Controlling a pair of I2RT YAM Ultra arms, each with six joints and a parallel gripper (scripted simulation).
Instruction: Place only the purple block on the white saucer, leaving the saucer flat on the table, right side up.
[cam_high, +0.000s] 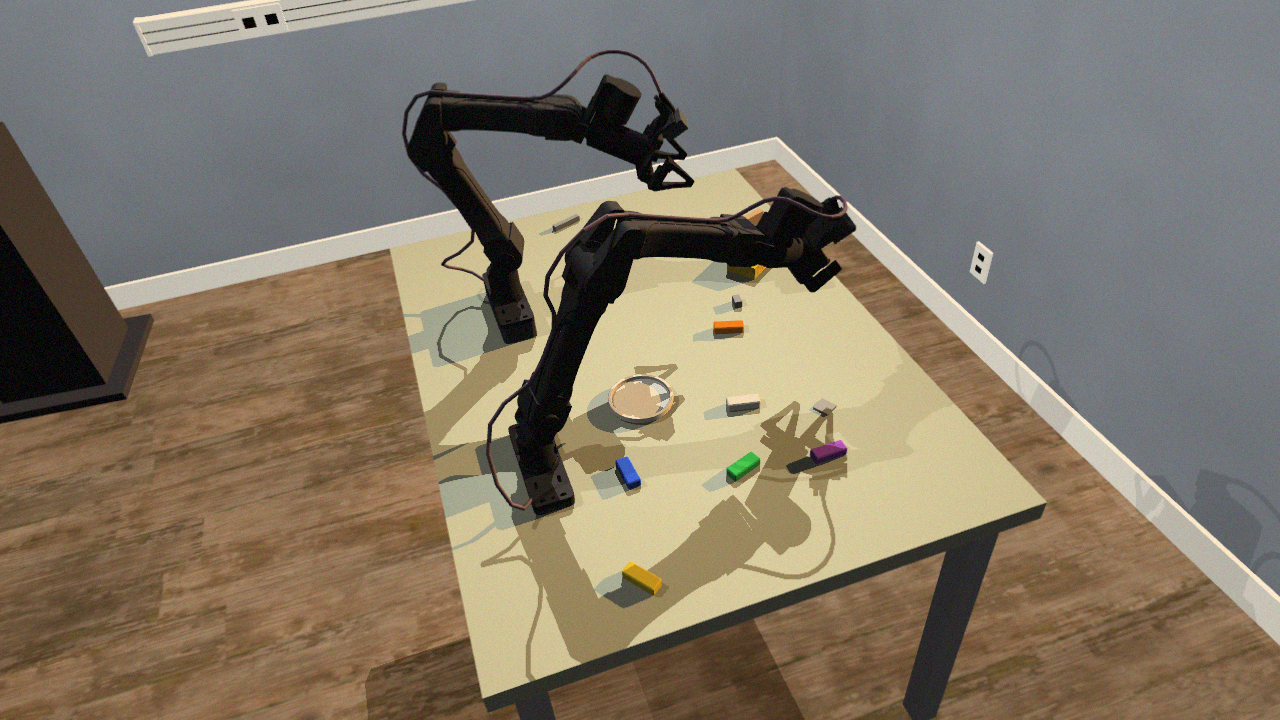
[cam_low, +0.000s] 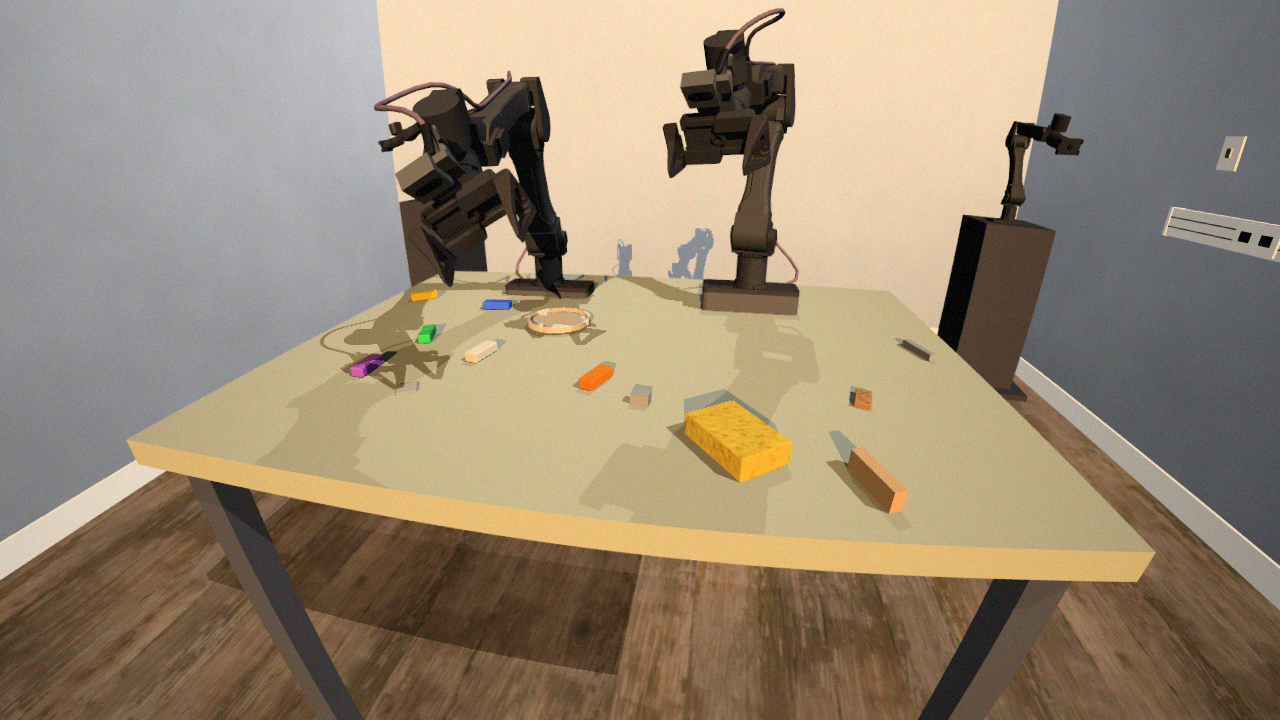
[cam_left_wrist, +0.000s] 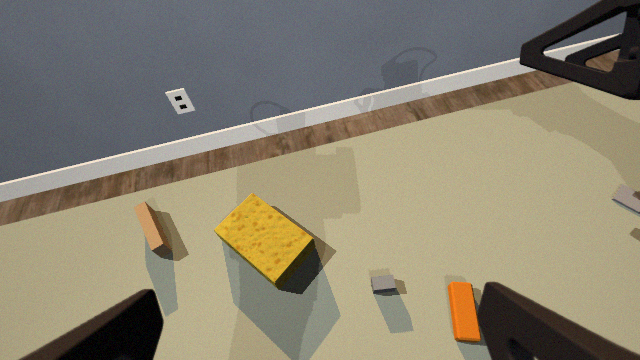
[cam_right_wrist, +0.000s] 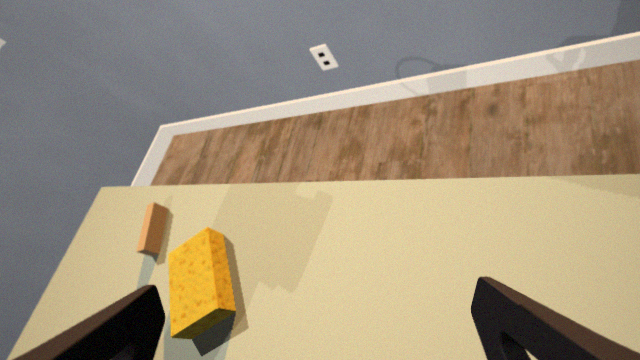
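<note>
Right now my right hand is 290 mm to the left of the purple block, 200 mm above it and 90 mm past it. Round my right hand: grey tile 210 mm below, 180 mm to the right, 50 mm behind; then orange block 200 mm below, 140 mm behind, 80 mm to the left; then grey cube 200 mm below, 160 mm to the left, 100 mm behind.
</note>
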